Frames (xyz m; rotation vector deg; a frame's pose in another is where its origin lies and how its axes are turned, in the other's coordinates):
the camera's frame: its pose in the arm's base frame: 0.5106 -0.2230 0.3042 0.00 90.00 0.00
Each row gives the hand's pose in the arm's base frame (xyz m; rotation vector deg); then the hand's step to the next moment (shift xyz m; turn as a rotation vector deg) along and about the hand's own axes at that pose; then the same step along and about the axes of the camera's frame.
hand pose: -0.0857 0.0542 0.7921 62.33 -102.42 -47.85
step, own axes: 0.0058 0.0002 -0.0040 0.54 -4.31 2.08
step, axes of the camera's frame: -0.0037 -0.0056 0.0021 4.35 -1.98 -0.57
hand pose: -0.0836 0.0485 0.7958 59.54 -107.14 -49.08
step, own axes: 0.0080 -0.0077 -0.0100 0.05 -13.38 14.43
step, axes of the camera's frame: -0.0005 -0.0121 0.0088 17.54 -3.36 -8.27
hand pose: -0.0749 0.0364 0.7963 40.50 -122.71 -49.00
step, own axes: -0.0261 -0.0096 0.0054 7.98 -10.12 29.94
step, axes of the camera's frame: 0.0207 0.0139 0.0135 20.01 -1.29 -25.70
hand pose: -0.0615 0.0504 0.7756 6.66 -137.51 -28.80
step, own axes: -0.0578 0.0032 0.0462 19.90 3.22 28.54
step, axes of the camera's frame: 0.0659 0.0302 0.0152 6.71 8.03 -33.34
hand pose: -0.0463 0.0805 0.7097 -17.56 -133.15 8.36
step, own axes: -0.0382 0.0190 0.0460 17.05 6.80 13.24
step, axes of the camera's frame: 0.0621 0.0077 -0.0040 -1.24 10.91 -19.79
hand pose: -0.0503 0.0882 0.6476 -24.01 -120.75 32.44
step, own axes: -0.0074 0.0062 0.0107 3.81 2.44 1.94
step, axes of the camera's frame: 0.0137 -0.0010 -0.0043 -0.29 3.45 -3.50
